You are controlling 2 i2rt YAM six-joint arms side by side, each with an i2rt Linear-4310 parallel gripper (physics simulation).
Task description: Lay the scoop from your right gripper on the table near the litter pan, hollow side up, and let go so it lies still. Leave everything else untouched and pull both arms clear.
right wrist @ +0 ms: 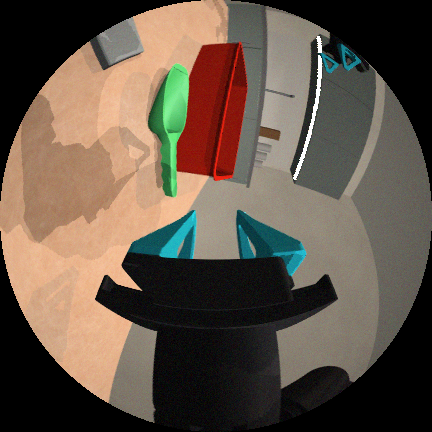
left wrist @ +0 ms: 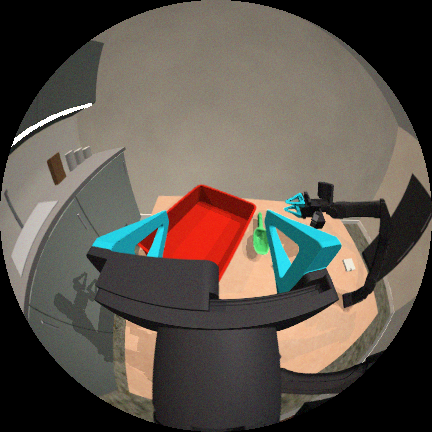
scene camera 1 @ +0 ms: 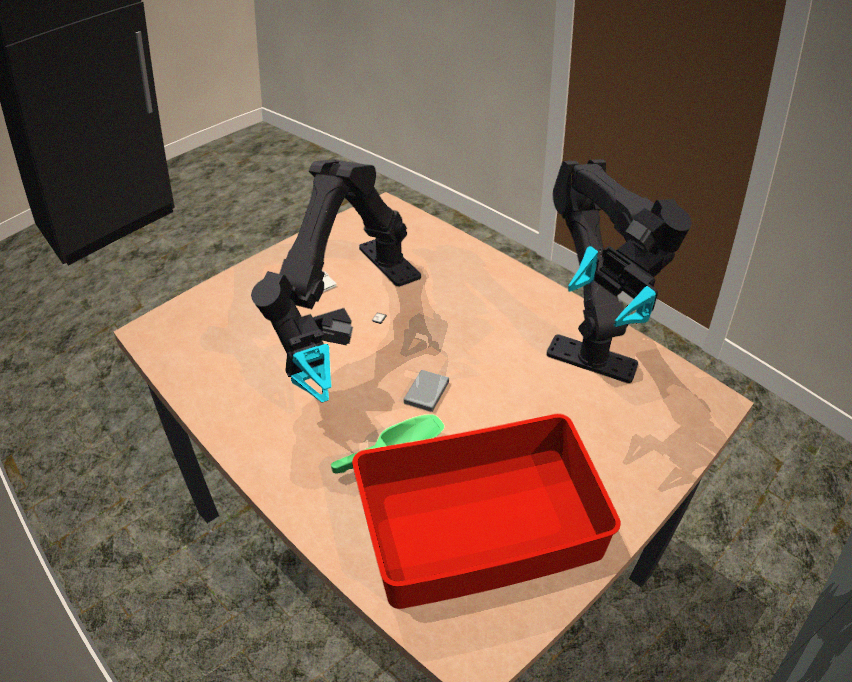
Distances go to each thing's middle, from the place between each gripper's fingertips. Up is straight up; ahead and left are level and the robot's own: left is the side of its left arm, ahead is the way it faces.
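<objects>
Counting from my right hand, the green scoop (scene camera 1: 423, 427) is 110 mm below it, 110 mm to the left of it and 40 mm behind it. The red litter pan (scene camera 1: 451, 516) is 80 mm below that same right hand, 320 mm to the left of it and 20 mm behind it, and the grey block (scene camera 1: 427, 389) is 120 mm below my right hand, 210 mm behind it and 50 mm to the left of it.
From my left hand, you'd find the red litter pan 30 cm below it, 23 cm ahead of it and 2 cm to the right of it. The green scoop is 32 cm below my left hand, 21 cm ahead of it and 24 cm to the right of it, while the grey block is 34 cm below the left hand, 3 cm ahead of it and 29 cm to the right of it.
</objects>
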